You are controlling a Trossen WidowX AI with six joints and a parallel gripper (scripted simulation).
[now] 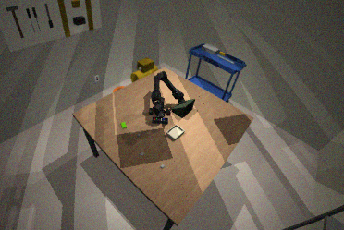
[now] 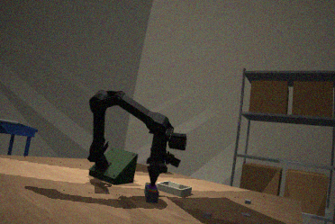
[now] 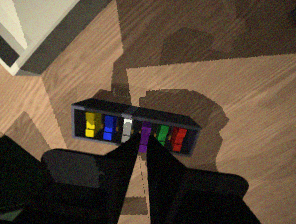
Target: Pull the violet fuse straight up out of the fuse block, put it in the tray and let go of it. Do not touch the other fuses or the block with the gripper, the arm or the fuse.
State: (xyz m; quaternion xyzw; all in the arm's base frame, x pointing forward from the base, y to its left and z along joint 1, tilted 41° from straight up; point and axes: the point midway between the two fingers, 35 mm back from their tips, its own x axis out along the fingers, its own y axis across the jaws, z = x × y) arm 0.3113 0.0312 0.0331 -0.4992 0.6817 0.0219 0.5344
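Right now my gripper tip is 190 mm to the right of the tray, 40 mm above it and 20 mm past it.
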